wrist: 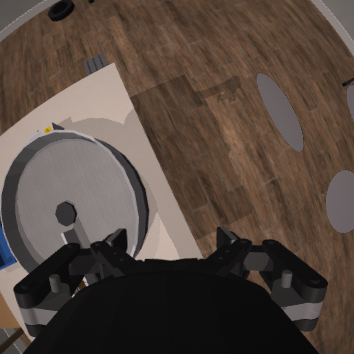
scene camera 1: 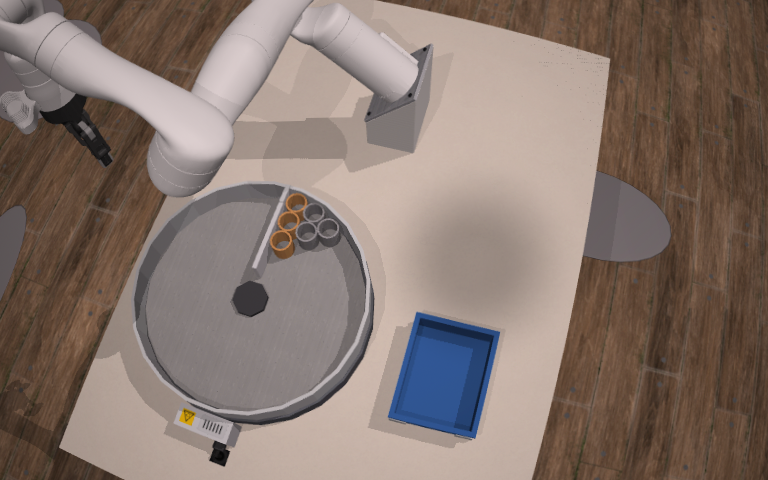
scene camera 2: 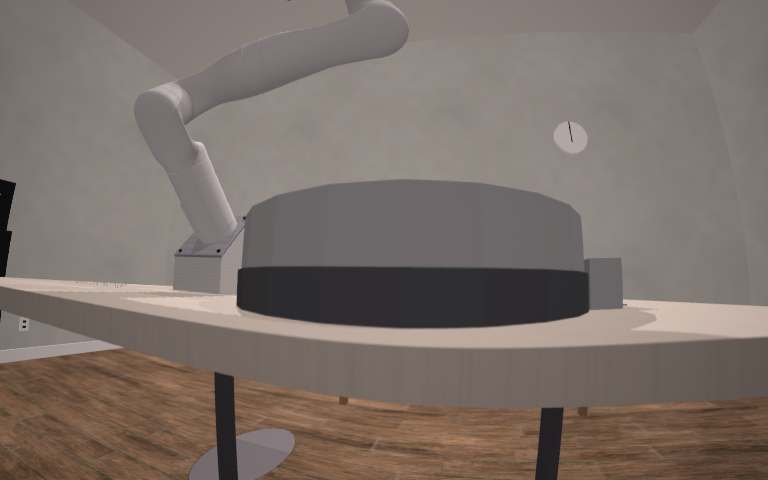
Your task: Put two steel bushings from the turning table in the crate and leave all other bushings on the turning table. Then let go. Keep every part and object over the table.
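Places are measured from the arm's base along level axes (x right, y ahead, z up), in millimetres.
Pixels of known places: gripper, fingertip midpoint: (wrist: pixel 171 237) (scene camera 1: pixel 94 149); arm's base, link origin: (scene camera 1: pixel 400 83) (scene camera 2: pixel 218 230).
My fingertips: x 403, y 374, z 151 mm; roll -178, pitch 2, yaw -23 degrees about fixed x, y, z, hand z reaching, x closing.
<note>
Ahead of a thing's pixels: the offset from my fingertips to its top centre. "spot": to the spot under its first point. Level surfaces: height alone.
Three steel-grey bushings @[dx -369, dy -67, dz -199 mm] (scene camera 1: pixel 328 241) @[dx -335, dy -49, dz -199 mm] (scene camera 1: pixel 307 244) (scene camera 1: pixel 314 220) stand close together inside the turning table (scene camera 1: pixel 198 362) (scene camera 2: pixel 413 226) (wrist: pixel 75 170), near its wall. Three orange bushings @[dx -299, dy -20, dz -199 mm] (scene camera 1: pixel 282 253) @[dx -298, dy -58, dz -199 mm] (scene camera 1: pixel 289 229) (scene camera 1: pixel 296 210) stand in a row between them and the divider bar. The blue crate @[dx -636, dy +106, dz -240 mm] (scene camera 1: pixel 404 367) is empty; part of the crate (wrist: pixel 6 256) shows at the left of the wrist view. My gripper (scene camera 1: pixel 106 161) (wrist: pixel 171 237) is open and empty, high up and beyond the table's left edge in scene view 1, away from the bushings. The gripper does not show in scene view 2.
The divider bar @[spot: dx -276, dy -30, dz -190 mm] (scene camera 1: pixel 270 229) runs from the turning table's wall toward its dark hub @[dx -277, dy +88, dz -229 mm] (scene camera 1: pixel 250 298) (wrist: pixel 65 213). A raised wall rings the turntable. A white drive box @[spot: dx -285, dy +328, dz -232 mm] (scene camera 1: pixel 203 427) sits beside it. The arm's base (scene camera 1: pixel 396 133) stands on the tabletop @[dz -290 mm] (scene camera 1: pixel 526 130).
</note>
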